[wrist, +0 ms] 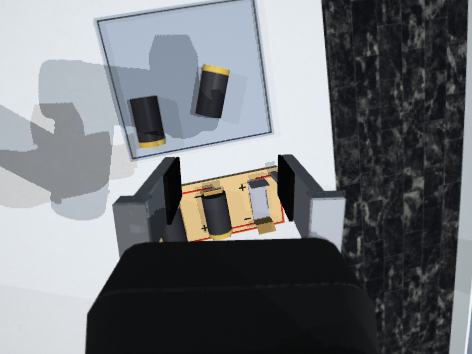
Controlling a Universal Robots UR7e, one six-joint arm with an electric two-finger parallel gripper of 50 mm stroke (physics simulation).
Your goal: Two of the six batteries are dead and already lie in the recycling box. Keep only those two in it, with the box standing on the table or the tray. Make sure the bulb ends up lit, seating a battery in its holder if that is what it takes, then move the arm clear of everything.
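Frame: origin at the arm's base, x ahead, y left, z up, level; centimetres.
Seen in the pictures: gripper, fingertip midpoint: (229, 176).
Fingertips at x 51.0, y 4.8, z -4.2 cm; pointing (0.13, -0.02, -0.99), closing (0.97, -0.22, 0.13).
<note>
A point is followed by its place in that frame.
Two black batteries with yellow ends, one battery (148, 121) @(z -29.3, x 44.6, y 6.6 cm) at the left and another battery (213, 92) @(z -29.2, x 53.2, y 7.9 cm) at the right, lie apart in the blue-grey tray (112, 75) @(z -32.6, x 41.6, y 13.0 cm). Below it, the tan holder board (193, 204) @(z -32.0, x 46.6, y -6.5 cm) shows between my fingers. A battery (217, 213) @(z -28.4, x 49.6, y -7.4 cm) sits in its middle bay, yellow end toward the bottom of the view near the plus mark. The right bay (259, 200) @(z -31.8, x 56.0, y -8.8 cm) is empty. Part of a further battery (174, 232) @(z -28.4, x 43.3, y -8.3 cm) shows at the left behind my finger. My gripper (229, 176) @(z -4.2, x 51.0, y 4.8 cm) is open and empty above the board. The bulb and the recycling box do not show.
A black marbled strip (400, 150) runs down the right side beyond the white table surface (300, 75) @(z -32.9, x 65.8, y 7.0 cm). Shadows of the arm fall on the left of the table and across the tray. The gripper body hides the area below the board.
</note>
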